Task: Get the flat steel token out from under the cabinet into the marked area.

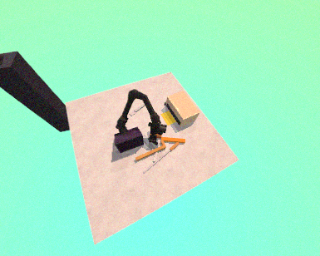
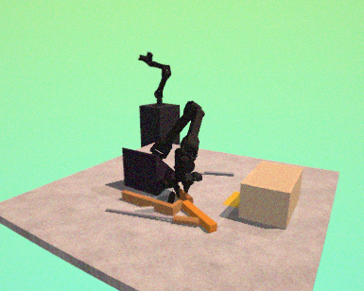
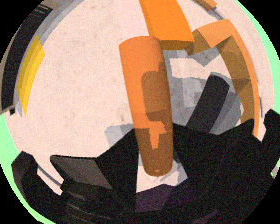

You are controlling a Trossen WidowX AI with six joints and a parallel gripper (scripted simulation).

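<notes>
The dark-handled tool lies 4 cm behind my gripper tip and 2 cm to the right of it. From my gripper tip the other things lie so: orange bar 16 cm ahead, 9 cm to the right, 1 cm above.
</notes>
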